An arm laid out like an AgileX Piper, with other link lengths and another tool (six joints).
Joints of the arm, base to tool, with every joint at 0 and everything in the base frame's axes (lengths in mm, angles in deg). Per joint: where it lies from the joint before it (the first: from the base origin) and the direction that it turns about. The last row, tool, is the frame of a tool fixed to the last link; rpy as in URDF.
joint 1: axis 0 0 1 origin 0 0 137.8
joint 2: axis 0 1 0 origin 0 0 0
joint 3: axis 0 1 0 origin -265.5 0 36.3
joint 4: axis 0.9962 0 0.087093 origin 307.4 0 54.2
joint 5: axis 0 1 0 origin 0 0 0
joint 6: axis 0.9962 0 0.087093 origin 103.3 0 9
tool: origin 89.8 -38 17.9 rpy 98.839 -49.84 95.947
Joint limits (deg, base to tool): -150..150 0..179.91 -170..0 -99.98..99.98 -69.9..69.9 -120..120
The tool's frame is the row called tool.
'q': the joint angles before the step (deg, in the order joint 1, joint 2, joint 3, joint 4, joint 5, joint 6). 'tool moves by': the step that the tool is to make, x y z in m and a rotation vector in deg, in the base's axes. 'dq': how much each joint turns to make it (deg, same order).
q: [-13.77, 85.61, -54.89, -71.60, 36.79, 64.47]
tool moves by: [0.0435, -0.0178, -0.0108, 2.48, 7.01, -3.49]
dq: [-0.25, 13.27, -16.29, 11.97, 6.76, -13.01]
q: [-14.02, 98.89, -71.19, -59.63, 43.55, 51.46]
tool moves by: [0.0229, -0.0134, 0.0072, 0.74, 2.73, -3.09]
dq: [-0.38, 7.24, -11.72, 5.48, 6.12, -6.52]
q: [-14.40, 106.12, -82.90, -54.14, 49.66, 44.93]
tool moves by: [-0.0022, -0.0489, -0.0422, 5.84, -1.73, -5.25]
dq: [-6.81, 7.06, -4.88, 5.77, -3.99, -0.80]
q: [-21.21, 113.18, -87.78, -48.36, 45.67, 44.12]
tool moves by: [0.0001, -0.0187, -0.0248, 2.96, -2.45, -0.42]
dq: [-3.12, 2.43, -0.11, 2.55, -5.17, -0.17]
